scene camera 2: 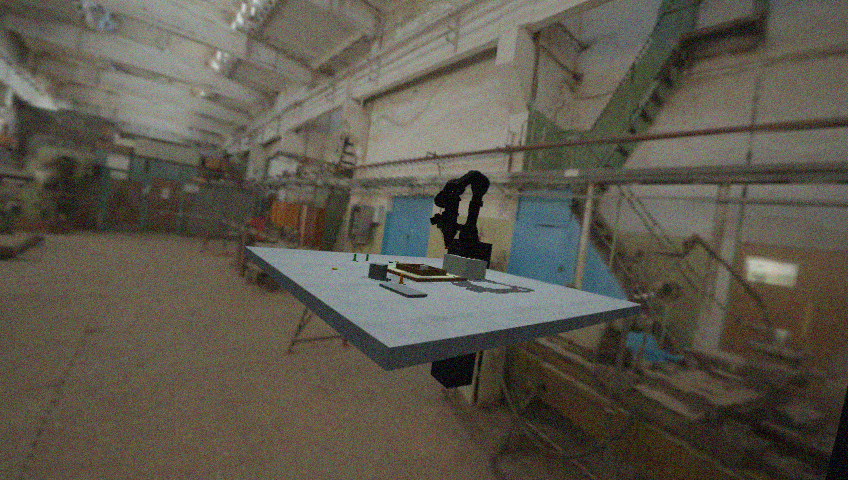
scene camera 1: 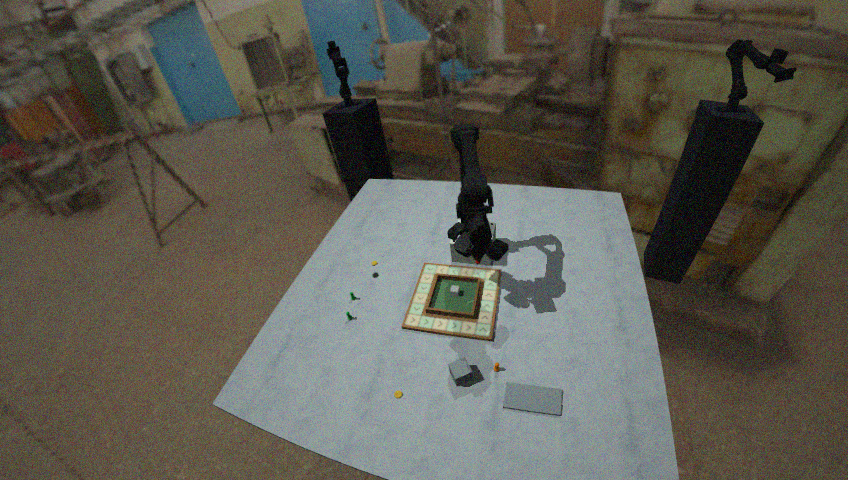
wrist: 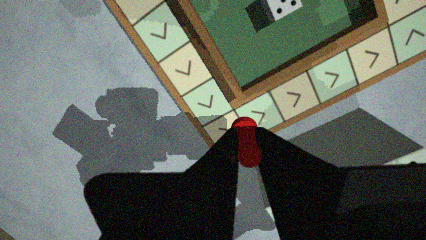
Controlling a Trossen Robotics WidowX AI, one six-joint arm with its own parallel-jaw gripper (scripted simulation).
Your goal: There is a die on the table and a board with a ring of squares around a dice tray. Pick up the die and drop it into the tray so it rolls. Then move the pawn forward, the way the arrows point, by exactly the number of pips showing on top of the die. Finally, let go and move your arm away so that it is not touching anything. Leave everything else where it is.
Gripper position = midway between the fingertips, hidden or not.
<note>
The gripper (scene camera 1: 477, 260) carries a red pawn (wrist: 249, 154). Also in view: a flat grey slab (scene camera 1: 522, 397) and a green dice tray (scene camera 1: 442, 299).
The gripper also shows in the wrist view (wrist: 245, 135). The wrist view misses the flat grey slab: it is out of frame.
</note>
